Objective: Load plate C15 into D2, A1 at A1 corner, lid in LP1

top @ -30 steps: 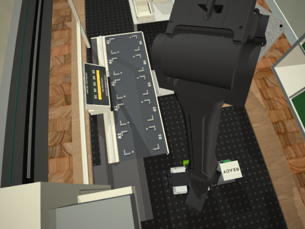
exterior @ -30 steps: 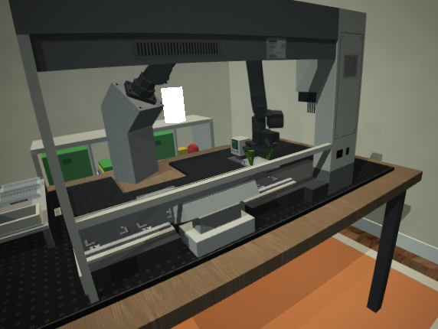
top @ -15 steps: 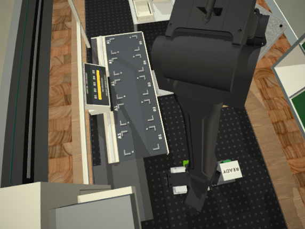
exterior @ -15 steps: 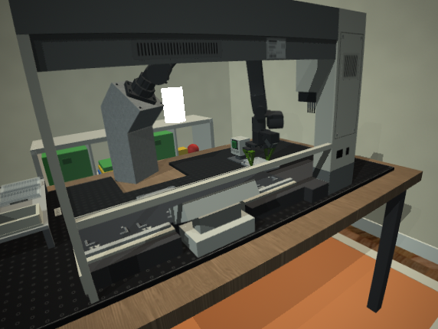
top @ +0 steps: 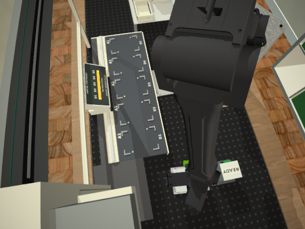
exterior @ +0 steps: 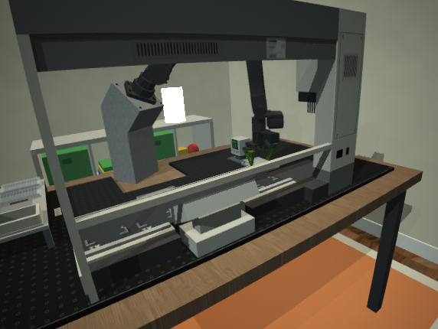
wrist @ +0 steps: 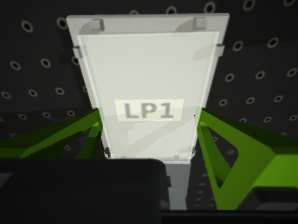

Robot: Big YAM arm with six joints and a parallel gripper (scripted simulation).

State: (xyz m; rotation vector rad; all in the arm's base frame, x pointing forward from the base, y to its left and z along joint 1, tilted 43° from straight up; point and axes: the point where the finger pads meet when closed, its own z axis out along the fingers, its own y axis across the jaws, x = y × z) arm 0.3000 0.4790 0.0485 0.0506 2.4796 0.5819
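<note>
Right now my hand is right at the clear plate lid. The rest, counted from my hand: green-lit key: 120 mm behind, 60 mm to the right, 60 mm above; lid park LP1: 10 mm below; regrip nest RG: 450 mm to the right, 110 mm ahead, 20 mm below.
</note>
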